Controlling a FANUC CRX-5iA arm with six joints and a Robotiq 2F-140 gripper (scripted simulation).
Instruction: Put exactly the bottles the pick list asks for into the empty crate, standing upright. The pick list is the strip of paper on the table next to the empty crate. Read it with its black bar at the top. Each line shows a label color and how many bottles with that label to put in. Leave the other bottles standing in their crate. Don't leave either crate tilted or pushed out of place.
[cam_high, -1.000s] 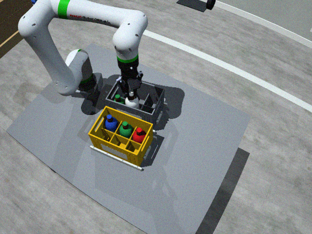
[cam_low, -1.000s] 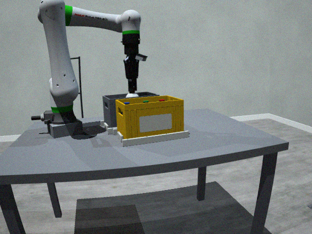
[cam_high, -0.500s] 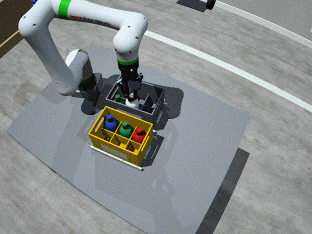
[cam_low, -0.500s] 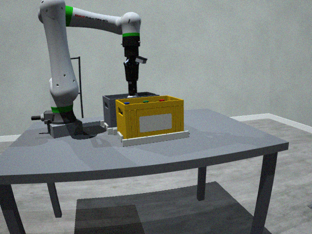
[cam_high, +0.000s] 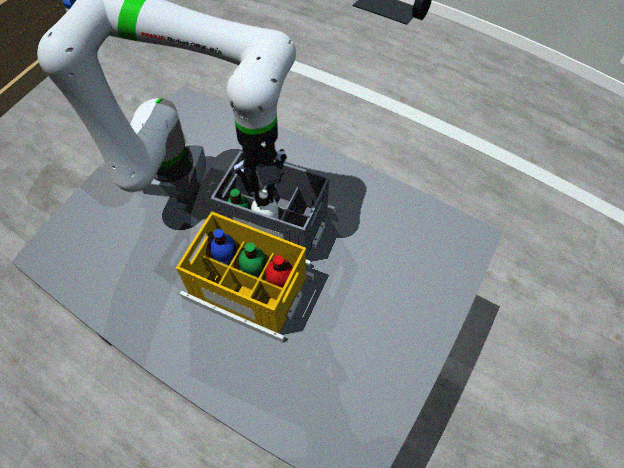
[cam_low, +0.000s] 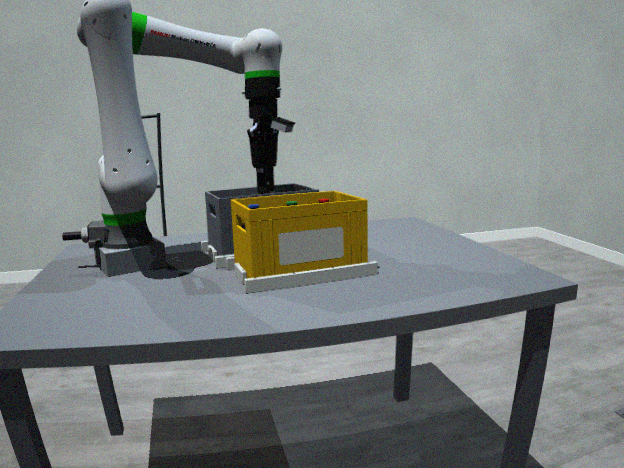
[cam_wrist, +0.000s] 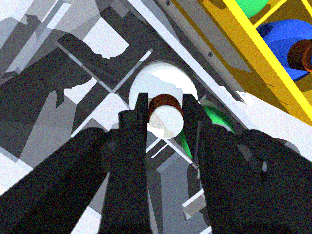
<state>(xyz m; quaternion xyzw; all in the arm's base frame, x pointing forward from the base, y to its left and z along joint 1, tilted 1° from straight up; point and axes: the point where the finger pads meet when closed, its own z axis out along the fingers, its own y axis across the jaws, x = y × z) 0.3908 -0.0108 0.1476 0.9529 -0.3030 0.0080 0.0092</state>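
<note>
Now: hand 8 cm above the white-labelled bottle. From my hand the other things lie so: green bottle 13 cm to the right, 12 cm below, 5 cm ahead; then blue bottle 14 cm to the right, 12 cm below, 5 cm behind; then grey crate 12 cm below, 5 cm to the left, 1 cm behind.
</note>
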